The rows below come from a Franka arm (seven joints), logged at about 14 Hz.
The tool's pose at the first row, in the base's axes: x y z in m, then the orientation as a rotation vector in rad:
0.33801 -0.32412 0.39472 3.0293 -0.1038 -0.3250
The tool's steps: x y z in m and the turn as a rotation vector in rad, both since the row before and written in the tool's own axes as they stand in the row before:
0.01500 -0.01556 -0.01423 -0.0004 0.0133 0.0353
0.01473 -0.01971 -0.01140 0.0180 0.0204 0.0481
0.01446 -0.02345 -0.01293 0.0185 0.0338 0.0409
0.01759 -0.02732 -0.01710 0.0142 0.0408 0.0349
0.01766 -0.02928 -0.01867 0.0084 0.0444 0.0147
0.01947 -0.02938 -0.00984 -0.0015 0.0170 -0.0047
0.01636 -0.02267 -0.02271 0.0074 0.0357 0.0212
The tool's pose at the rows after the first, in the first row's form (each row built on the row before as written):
0.35659 -0.30861 0.40389 3.0248 -0.1560 -0.3019
0.37506 -0.28975 0.41008 3.0355 -0.2307 -0.2669
0.39479 -0.26800 0.41805 3.0468 -0.2940 -0.2115
0.41940 -0.24367 0.43031 3.0529 -0.3471 -0.1456
0.44488 -0.21819 0.44511 3.0556 -0.3681 -0.0757
0.47125 -0.19380 0.45211 3.0537 -0.3596 -0.0502
0.49330 -0.17420 0.47278 3.0532 -0.3906 0.0067

